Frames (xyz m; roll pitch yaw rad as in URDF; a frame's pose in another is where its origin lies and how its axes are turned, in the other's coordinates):
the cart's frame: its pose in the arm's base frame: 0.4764 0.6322 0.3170 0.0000 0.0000 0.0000
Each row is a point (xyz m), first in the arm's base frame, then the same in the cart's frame.
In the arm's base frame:
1: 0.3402 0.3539 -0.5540
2: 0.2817 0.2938 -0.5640
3: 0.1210 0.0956 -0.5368
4: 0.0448 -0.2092 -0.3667
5: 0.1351 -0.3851 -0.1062
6: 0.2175 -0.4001 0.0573
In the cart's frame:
1: -0.1362 -0.2783 -0.8710
2: -0.1947 -0.3384 -0.8810
3: -0.3554 -0.5366 -0.8538
4: -0.4316 -0.8414 -0.6837
5: -0.3413 -1.0173 -0.4232
6: -0.2589 -1.0323 -0.2597

